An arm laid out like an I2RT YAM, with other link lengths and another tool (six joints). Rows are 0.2 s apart.
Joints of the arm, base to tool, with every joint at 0 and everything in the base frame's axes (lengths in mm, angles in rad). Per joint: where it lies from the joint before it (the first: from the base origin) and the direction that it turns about. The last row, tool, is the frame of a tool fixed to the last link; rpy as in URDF.
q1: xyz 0.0 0.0 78.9 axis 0 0 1
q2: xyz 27.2 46.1 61.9 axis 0 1 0
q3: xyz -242.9 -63.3 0.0 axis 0 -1 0
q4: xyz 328.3 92.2 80.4 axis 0 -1 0
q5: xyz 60.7 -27.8 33.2 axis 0 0 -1
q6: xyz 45.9 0.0 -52.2 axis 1 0 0
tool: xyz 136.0 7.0 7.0 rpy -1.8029 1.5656 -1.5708
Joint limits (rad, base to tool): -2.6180..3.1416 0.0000..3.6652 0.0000..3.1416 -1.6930..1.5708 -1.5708..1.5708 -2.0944..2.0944
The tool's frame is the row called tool.
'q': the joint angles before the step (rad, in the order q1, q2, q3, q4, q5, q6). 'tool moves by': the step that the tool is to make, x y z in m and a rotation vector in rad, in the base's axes. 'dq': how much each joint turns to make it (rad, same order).
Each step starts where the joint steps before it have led.
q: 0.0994, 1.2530, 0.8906, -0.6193, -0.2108, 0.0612
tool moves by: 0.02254, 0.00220, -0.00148, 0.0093, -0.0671, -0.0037
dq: 0.0000, 0.0469, 0.0061, 0.1095, 0.0000, 0.0046
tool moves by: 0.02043, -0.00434, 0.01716, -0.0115, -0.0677, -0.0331
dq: -0.0001, 0.0199, 0.0412, 0.0476, 0.0351, 0.0141
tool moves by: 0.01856, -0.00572, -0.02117, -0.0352, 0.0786, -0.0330
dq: 0.0001, 0.1460, 0.1014, -0.0358, 0.0420, 0.0084
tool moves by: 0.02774, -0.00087, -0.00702, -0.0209, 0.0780, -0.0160
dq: 0.0000, 0.1763, 0.1847, -0.0874, 0.0198, 0.0057
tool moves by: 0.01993, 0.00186, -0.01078, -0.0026, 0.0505, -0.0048
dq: 0.0000, 0.1277, 0.1250, -0.0472, 0.0004, 0.0054
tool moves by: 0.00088, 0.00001, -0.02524, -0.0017, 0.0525, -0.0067
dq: 0.0000, 0.0653, 0.0161, -0.0024, 0.0001, 0.0076
